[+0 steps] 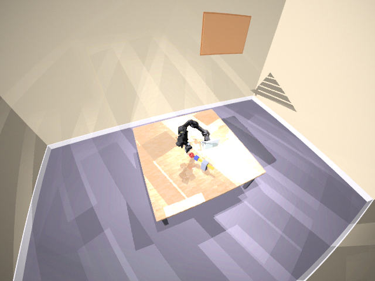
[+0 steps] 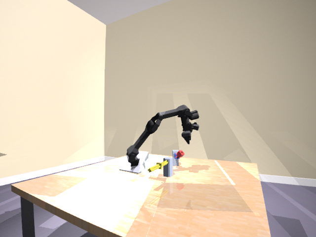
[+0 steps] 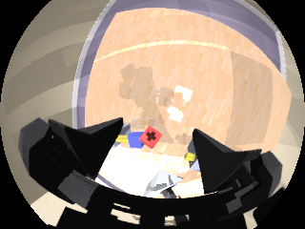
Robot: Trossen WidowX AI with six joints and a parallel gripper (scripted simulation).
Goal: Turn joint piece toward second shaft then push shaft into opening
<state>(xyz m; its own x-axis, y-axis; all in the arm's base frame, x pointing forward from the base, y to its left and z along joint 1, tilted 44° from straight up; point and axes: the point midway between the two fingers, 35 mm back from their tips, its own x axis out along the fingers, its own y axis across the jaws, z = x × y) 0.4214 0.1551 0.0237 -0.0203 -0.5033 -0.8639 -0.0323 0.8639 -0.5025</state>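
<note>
The red square joint piece is 80 mm behind my gripper tip, 30 mm to the left of it and 100 mm below it.
</note>
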